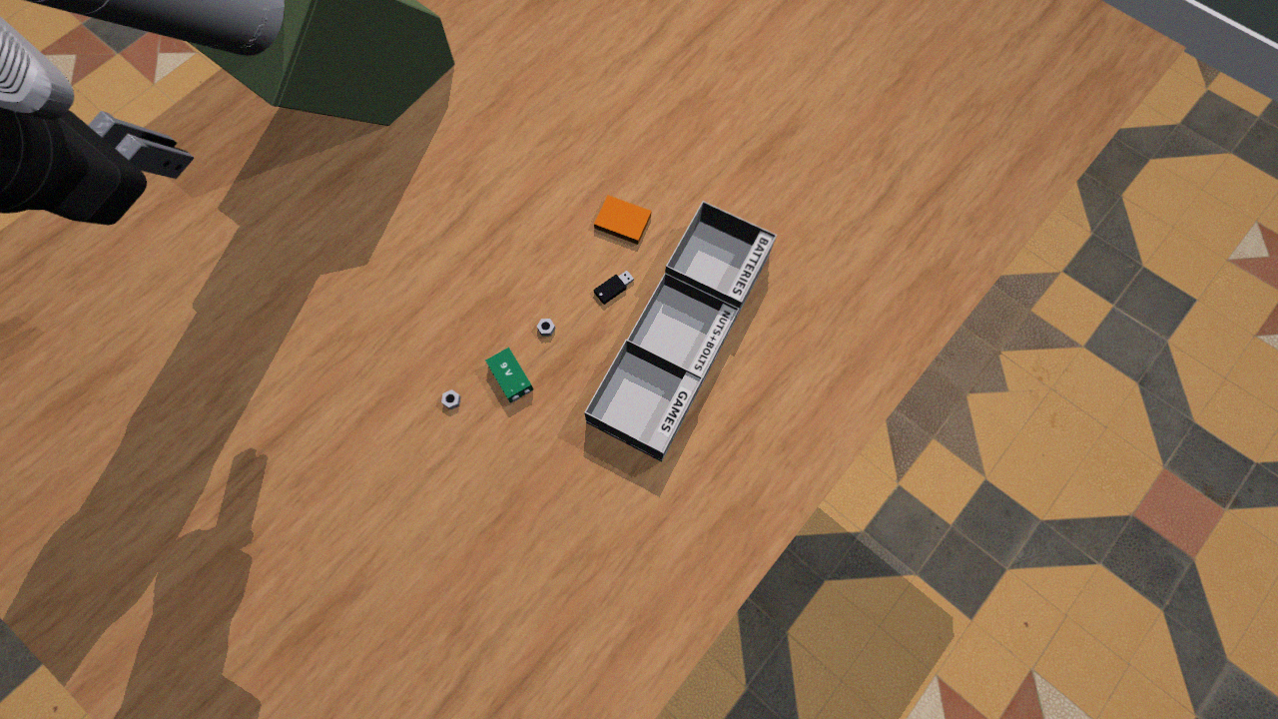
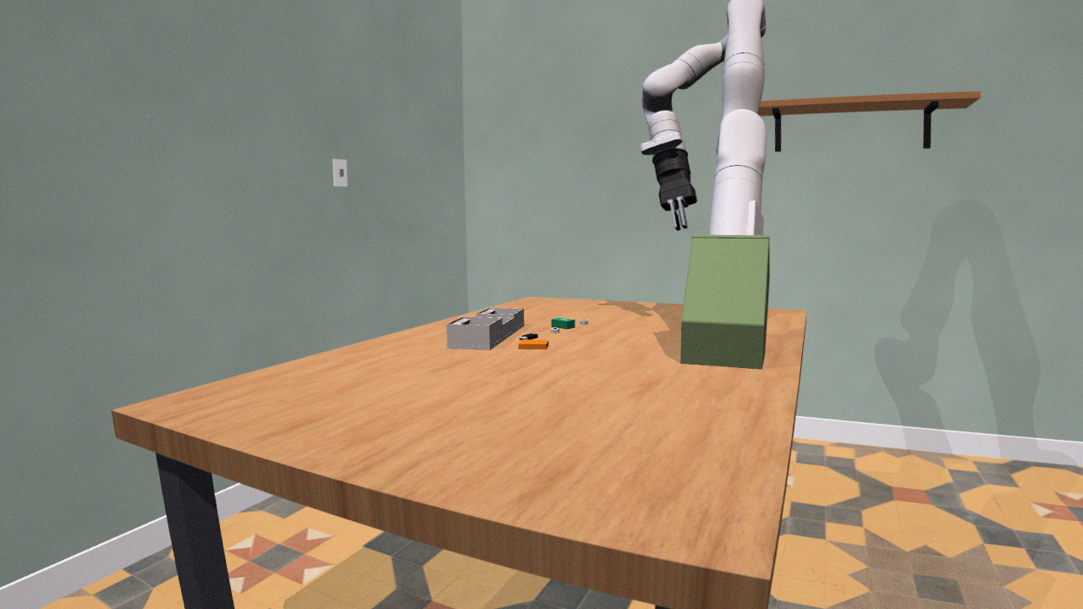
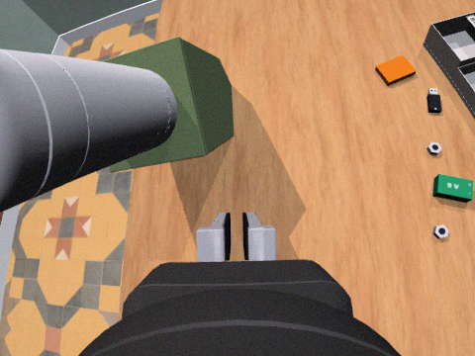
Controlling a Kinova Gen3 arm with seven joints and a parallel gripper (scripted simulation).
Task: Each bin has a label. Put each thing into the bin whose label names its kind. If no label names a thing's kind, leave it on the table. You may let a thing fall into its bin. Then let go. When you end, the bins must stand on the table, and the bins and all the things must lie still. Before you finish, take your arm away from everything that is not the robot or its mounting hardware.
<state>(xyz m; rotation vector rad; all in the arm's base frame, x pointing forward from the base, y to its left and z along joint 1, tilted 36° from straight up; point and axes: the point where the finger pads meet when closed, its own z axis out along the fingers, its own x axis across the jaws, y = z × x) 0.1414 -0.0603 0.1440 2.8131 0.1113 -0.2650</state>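
Right now the bin row is 300 mm ahead of my hand, 270 mm to the left of it and 210 mm below it. Round my hand: black USB stick 250 mm to the left, 230 mm below, 220 mm ahead; then flat orange box 310 mm to the left, 230 mm below, 160 mm ahead; then green 9 v battery 240 mm ahead, 220 mm below, 110 mm to the left.
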